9 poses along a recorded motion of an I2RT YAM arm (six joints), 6.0 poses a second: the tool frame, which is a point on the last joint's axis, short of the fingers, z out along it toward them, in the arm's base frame.
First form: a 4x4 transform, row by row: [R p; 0 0 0 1], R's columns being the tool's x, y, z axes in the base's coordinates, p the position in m. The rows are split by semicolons.
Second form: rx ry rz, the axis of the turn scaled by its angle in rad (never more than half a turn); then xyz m. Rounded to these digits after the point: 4 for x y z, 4 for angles. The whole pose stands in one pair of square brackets.
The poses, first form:
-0.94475 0.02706 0.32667 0.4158; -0.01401 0.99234 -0.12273 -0.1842; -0.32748 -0.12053 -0.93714 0.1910; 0 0 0 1
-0.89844 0.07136 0.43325 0.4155; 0.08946 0.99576 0.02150 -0.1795; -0.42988 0.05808 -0.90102 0.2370; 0 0 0 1
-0.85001 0.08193 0.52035 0.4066; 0.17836 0.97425 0.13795 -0.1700; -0.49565 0.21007 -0.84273 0.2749; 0 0 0 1
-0.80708 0.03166 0.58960 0.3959; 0.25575 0.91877 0.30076 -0.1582; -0.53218 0.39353 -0.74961 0.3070; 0 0 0 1
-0.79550 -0.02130 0.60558 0.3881; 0.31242 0.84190 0.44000 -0.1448; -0.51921 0.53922 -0.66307 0.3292; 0 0 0 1
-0.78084 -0.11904 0.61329 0.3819; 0.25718 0.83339 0.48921 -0.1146; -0.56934 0.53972 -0.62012 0.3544; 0 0 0 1
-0.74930 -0.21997 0.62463 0.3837; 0.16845 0.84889 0.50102 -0.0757; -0.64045 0.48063 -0.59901 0.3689; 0 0 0 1
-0.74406 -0.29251 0.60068 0.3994; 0.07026 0.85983 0.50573 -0.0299; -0.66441 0.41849 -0.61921 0.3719; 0 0 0 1
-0.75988 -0.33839 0.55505 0.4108; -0.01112 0.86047 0.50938 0.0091; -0.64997 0.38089 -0.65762 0.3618; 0 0 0 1
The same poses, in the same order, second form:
[0.0094 2.8022 -0.1759 0.4158 -0.1842 0.1910]
[0.1141 2.6918 0.0564 0.4155 -0.1795 0.2370]
[0.1836 2.5865 0.2455 0.4066 -0.1700 0.2749]
[0.2045 2.4732 0.4941 0.3959 -0.1582 0.3070]
[0.2117 2.3998 0.7120 0.3881 -0.1448 0.3292]
[0.1005 2.3533 0.7486 0.3819 -0.1146 0.3544]
[-0.0373 2.3116 0.7098 0.3837 -0.0757 0.3689]
[-0.1602 2.3226 0.6660 0.3994 -0.0299 0.3719]
[-0.2521 2.3645 0.6422 0.4108 0.0091 0.3618]

